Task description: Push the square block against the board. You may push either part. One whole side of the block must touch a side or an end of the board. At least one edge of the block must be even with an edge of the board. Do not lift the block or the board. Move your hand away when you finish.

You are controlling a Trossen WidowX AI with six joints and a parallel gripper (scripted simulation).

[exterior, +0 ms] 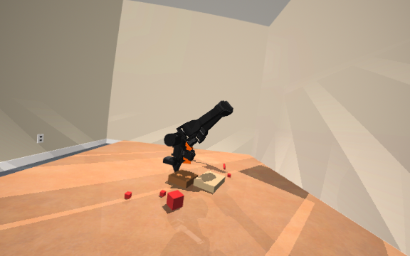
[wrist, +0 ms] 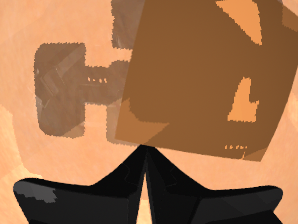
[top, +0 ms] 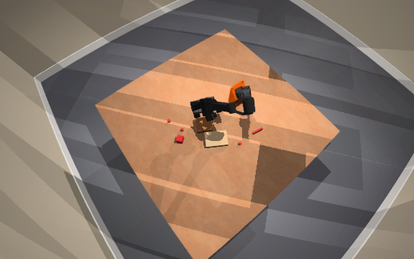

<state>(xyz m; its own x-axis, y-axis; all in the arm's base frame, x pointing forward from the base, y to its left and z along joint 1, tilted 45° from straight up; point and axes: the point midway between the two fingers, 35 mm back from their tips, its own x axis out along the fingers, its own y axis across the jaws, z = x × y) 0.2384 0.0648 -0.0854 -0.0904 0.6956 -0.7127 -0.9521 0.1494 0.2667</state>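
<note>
My gripper tip is now 5 cm short of the brown square block, 5 cm to the right of it and 1 cm below it. The rest, counted from my gripper tip: red stick 23 cm behind, 28 cm to the left; cream board 4 cm ahead, 18 cm to the left, 1 cm above.
</note>
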